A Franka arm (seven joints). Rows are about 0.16 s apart.
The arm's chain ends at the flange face. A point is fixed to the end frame.
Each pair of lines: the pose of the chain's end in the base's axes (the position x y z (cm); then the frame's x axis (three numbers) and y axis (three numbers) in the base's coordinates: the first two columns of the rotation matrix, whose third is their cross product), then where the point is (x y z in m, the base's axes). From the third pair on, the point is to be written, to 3 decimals.
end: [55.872, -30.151, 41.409, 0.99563, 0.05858, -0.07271, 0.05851, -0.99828, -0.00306]
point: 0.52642 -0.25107 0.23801
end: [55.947, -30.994, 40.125, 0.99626, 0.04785, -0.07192, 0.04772, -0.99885, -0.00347]
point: 0.52785 -0.25908 0.22517
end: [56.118, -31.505, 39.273, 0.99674, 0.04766, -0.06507, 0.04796, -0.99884, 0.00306]
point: 0.531 -0.265 0.216
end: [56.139, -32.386, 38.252, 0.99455, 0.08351, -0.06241, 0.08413, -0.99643, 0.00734]
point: 0.530 -0.276 0.206
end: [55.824, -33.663, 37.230, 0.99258, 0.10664, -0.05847, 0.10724, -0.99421, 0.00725]
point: 0.526 -0.289 0.195
